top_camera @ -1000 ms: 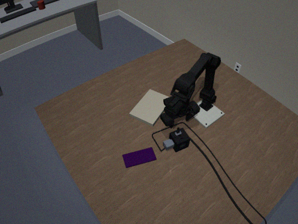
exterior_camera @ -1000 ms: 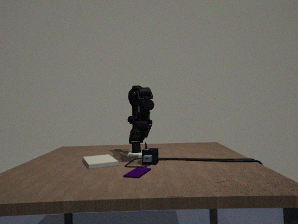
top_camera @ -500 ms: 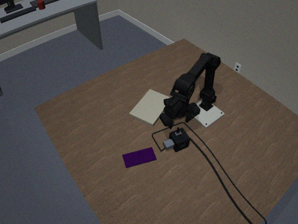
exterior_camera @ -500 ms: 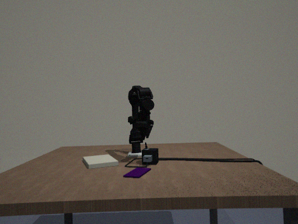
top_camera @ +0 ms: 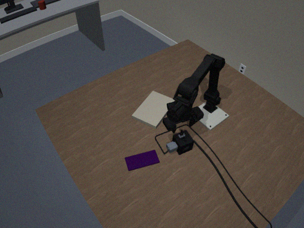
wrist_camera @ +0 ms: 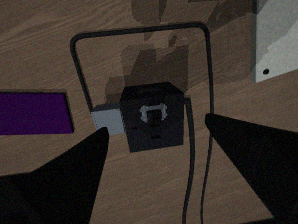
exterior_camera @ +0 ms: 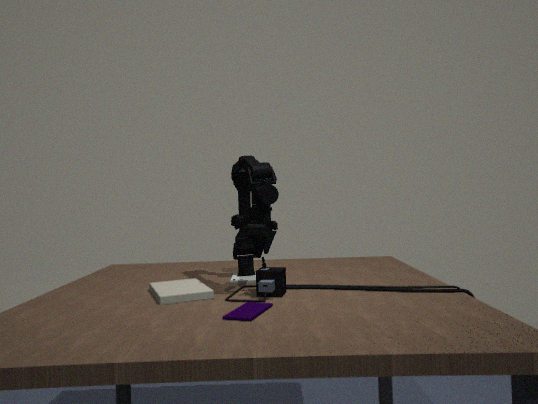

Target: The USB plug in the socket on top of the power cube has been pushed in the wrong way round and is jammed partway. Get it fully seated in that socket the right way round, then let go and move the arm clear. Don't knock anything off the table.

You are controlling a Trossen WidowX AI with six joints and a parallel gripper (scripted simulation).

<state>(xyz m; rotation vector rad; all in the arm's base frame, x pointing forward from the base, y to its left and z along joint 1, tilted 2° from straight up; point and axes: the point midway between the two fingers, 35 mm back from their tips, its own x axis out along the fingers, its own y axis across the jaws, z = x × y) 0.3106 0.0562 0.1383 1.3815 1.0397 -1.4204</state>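
My gripper tip is now 2 cm above the silver USB plug. The rest, counted from my gripper tip: purple flat card 21 cm ahead, 5 cm to the right, 11 cm below; pale flat box 5 cm behind, 26 cm to the right, 10 cm below; silver socket 1 cm to the left, 5 cm below.
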